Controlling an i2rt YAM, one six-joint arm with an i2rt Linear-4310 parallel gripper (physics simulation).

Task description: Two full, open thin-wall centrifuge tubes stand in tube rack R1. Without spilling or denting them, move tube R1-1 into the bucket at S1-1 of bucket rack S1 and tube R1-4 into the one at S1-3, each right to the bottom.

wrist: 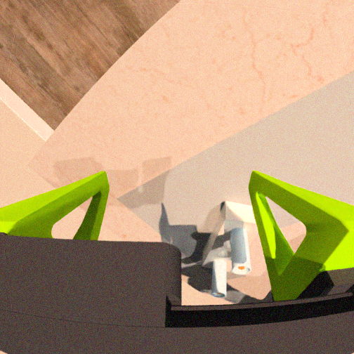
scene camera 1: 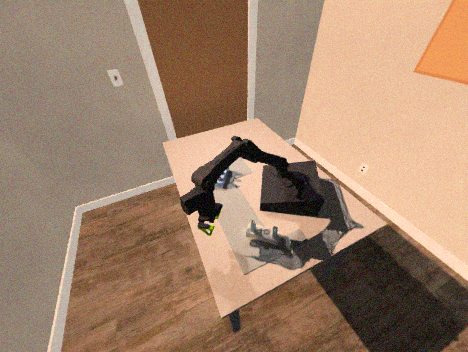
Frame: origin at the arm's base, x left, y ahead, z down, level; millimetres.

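Seen in the pictures: gripper, fingertip midpoint: (scene camera 1: 213,226); arm's base at its link origin: (scene camera 1: 282,175).
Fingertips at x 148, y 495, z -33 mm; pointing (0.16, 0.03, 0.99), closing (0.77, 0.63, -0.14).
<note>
Pixels of each thing's top centre, then the offset from my fingertips to it. "spot": a spot on its surface instead. Level surfaces: height alone.
- pale tube rack R1 at its top centre: (scene camera 1: 263,231) dx +85, dy -216, dz +86 mm
- bluish bucket rack S1 at a spot on its surface: (scene camera 1: 223,185) spot: dx -322, dy -185, dz +121 mm
- grey mat at its surface level: dz +121 mm
My gripper (scene camera 1: 212,223) (wrist: 178,178), with green fingers, is wide open and empty, high over the left part of the table. The pale tube rack R1 (scene camera 1: 256,234) (wrist: 237,208) stands near the front of the table, partly in shadow. Two tubes stand upright in it: one (scene camera 1: 253,225) (wrist: 240,247) shows orange at its mouth in the wrist view, the other (scene camera 1: 275,231) (wrist: 219,275) is beside it. In the wrist view they show low, between the fingers but far beyond them. The bluish bucket rack S1 (scene camera 1: 223,185) stands farther back, partly hidden by the arm; its separate places cannot be told apart.
A grey mat (scene camera 1: 232,212) (wrist: 295,135) lies along the table between the racks. A large dark block (scene camera 1: 280,192) stands right of the mat, by the arm's base. The table's left edge runs close below the gripper. Dark shadows fall around R1.
</note>
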